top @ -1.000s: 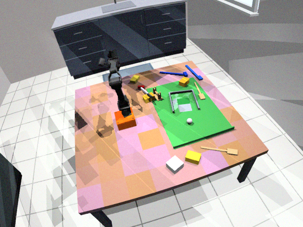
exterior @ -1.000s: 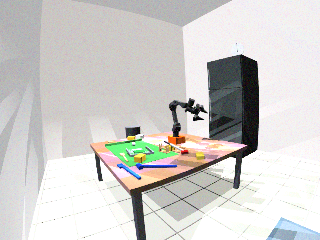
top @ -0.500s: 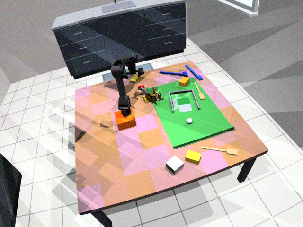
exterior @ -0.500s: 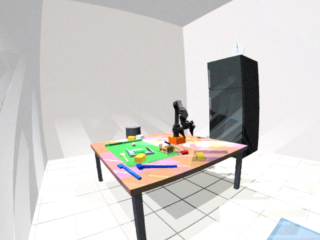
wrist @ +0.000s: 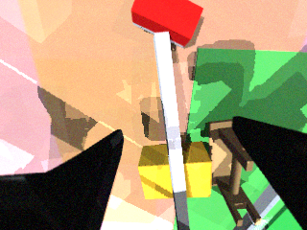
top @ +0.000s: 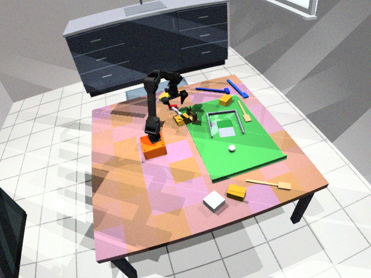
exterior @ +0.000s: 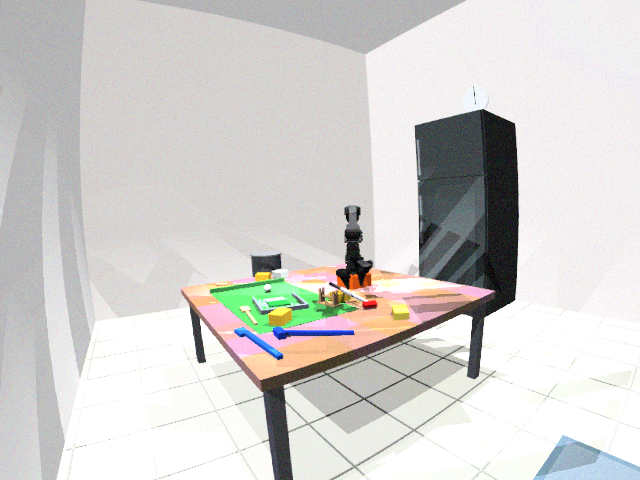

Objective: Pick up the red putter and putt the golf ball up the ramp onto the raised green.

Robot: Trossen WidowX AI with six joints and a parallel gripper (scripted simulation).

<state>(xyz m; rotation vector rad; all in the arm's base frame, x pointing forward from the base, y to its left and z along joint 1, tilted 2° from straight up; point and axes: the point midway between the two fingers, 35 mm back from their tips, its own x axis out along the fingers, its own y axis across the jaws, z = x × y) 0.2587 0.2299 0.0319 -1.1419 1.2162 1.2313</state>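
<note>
My gripper tip is 40 mm above the red putter and 20 mm to the left of it. From my gripper tip the other things lie so: green mat (350 mm to the right, 210 mm ahead, 80 mm below); then blue hammer (390 mm ahead, 120 mm to the left, 70 mm below); then small wooden rack (100 mm to the right, 80 mm ahead, 40 mm below).
</note>
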